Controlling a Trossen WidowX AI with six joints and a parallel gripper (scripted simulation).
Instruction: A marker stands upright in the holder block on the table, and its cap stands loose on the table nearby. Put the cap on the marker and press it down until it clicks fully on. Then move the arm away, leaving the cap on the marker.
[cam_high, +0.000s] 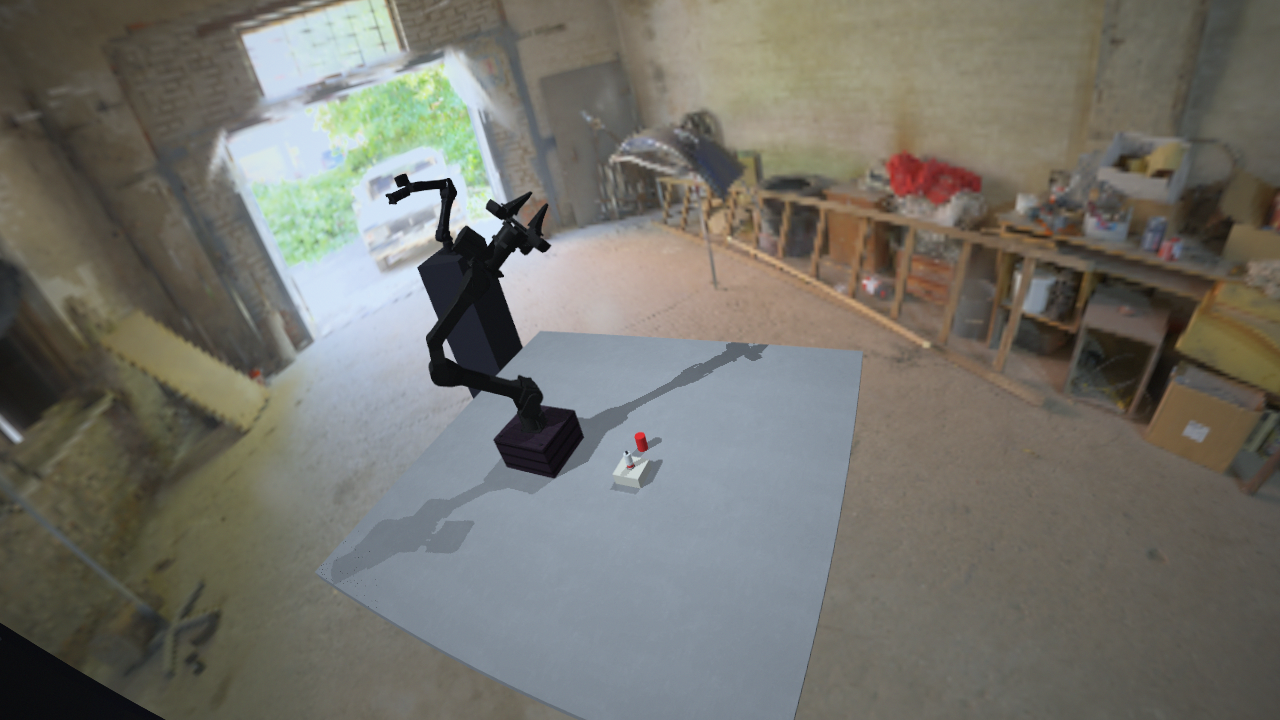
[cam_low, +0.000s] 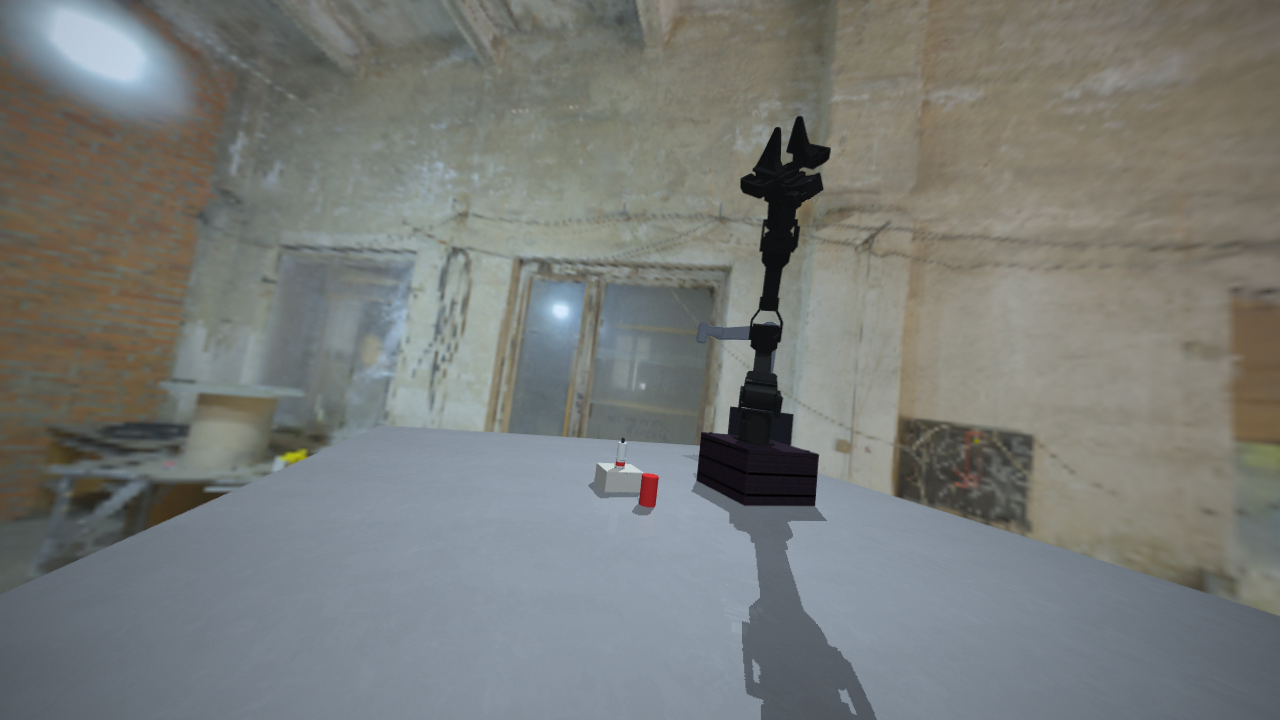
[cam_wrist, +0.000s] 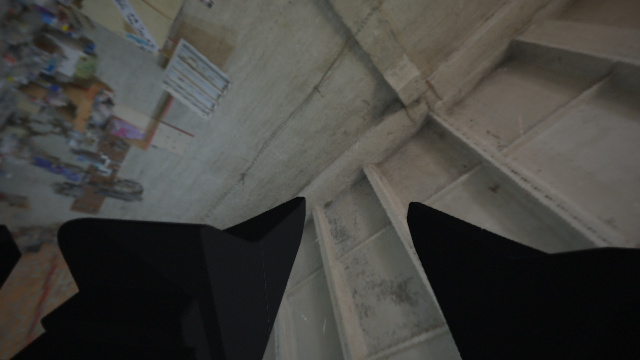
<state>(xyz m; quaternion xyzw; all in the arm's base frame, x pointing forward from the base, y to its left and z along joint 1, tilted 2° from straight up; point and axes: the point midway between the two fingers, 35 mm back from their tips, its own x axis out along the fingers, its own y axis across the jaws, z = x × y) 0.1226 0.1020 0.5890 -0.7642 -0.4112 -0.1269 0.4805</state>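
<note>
Right now my gripper tip is 15 cm short of the marker cap, 10 cm to the left of it and 69 cm above it. Also, from my gripper tip: holder block (15 cm ahead, 21 cm to the right, 69 cm below).
</note>
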